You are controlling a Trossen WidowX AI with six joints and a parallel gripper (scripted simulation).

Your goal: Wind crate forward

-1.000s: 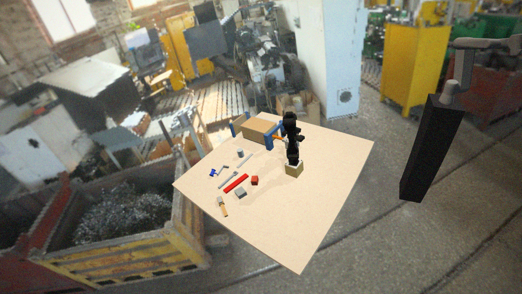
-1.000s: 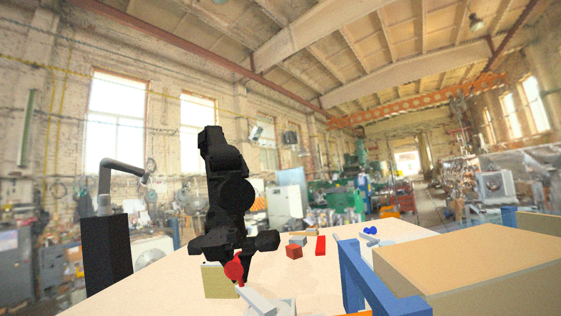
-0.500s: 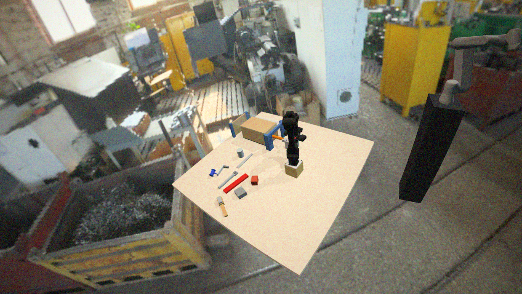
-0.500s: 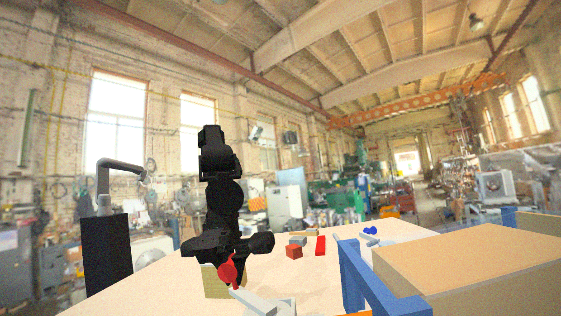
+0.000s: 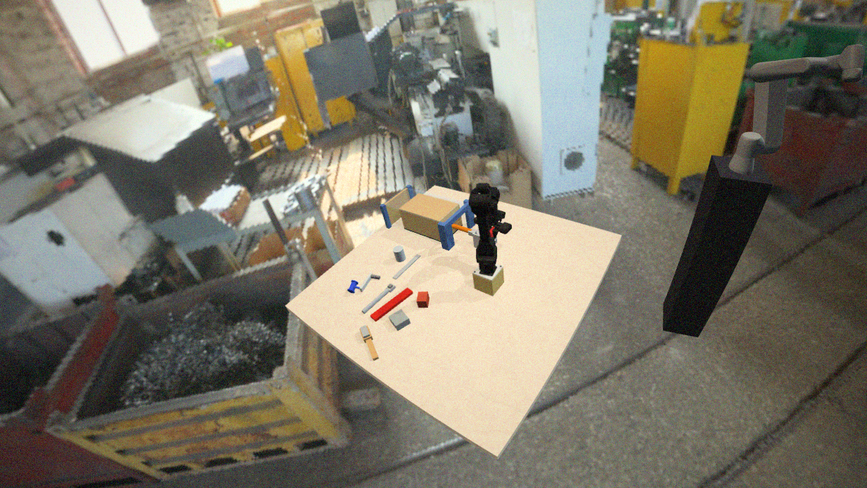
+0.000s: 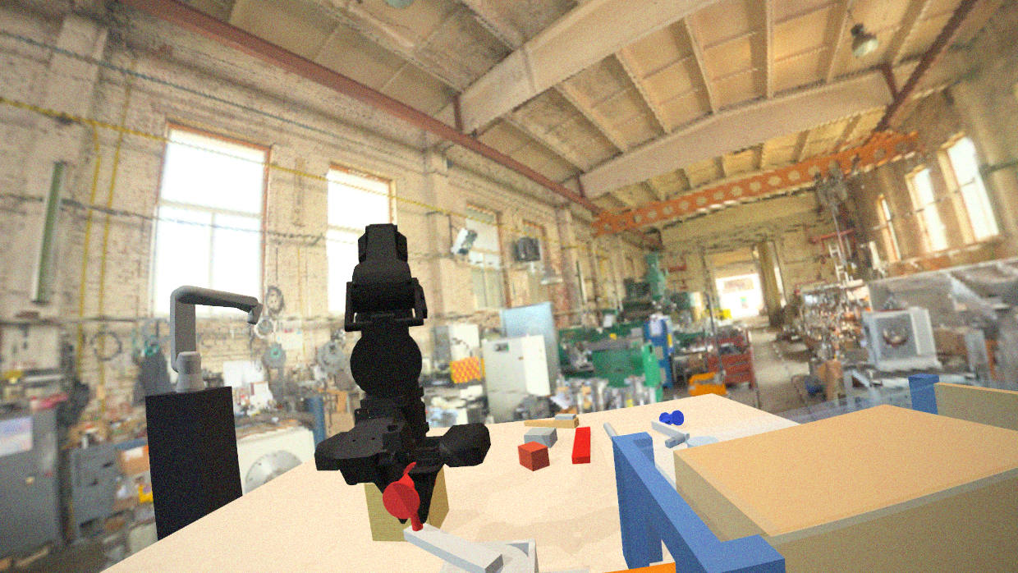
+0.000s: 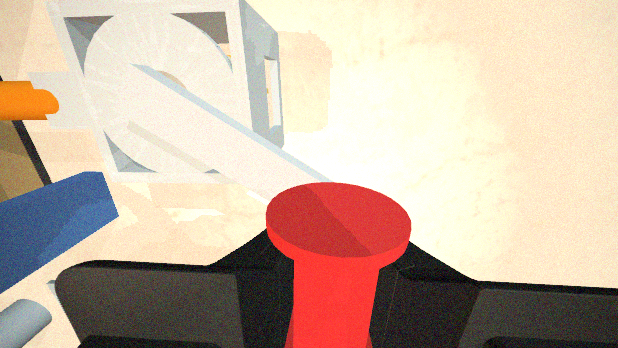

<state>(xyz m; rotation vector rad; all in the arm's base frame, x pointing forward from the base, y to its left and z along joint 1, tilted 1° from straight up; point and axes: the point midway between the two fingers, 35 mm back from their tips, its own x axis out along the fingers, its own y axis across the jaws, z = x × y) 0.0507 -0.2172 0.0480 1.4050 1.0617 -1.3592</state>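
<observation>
My gripper tip is 30 mm short of the red-knobbed winch handle, 20 mm to the left of it and 10 mm above it. The rest, counted from my gripper tip: red knob (20 mm above, 10 mm to the left); blue steel frame (230 mm ahead, 100 mm to the right, 10 mm below); grey winch (80 mm below, 70 mm to the right, 60 mm ahead).
</observation>
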